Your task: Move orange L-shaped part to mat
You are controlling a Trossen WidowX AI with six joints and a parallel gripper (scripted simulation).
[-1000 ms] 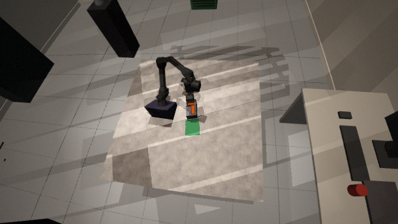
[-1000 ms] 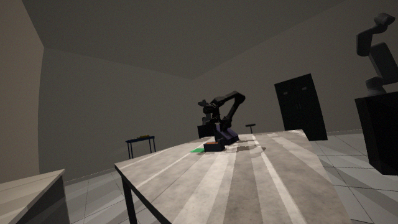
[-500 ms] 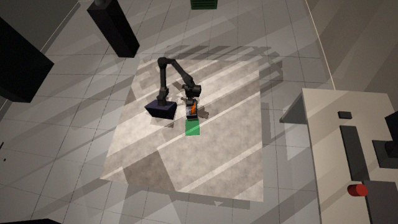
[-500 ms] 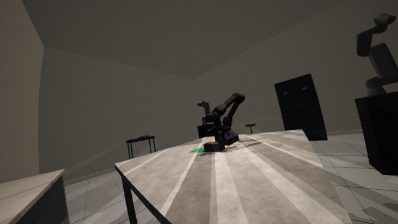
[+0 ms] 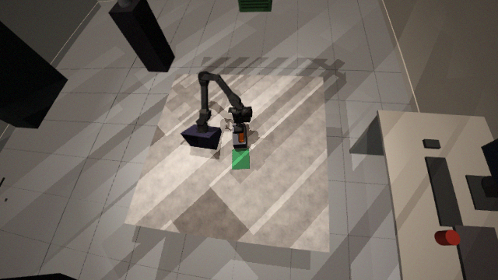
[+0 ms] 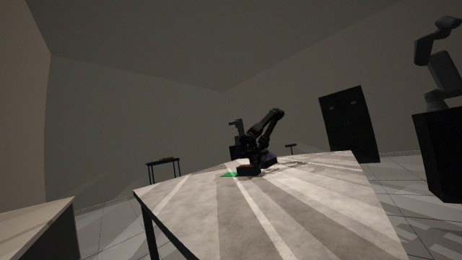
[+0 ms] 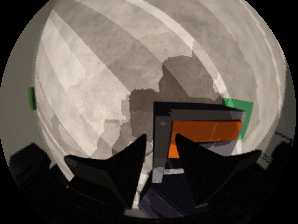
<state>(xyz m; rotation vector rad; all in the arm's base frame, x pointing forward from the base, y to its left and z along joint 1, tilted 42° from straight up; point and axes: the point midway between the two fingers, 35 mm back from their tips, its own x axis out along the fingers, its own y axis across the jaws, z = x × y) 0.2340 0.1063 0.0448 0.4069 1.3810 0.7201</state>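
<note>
Right now the orange L-shaped part is 5 cm to the right of my gripper tip and 1 cm below it. Also, from my gripper tip: green mat: 22 cm to the right, 7 cm below, 4 cm ahead.
</note>
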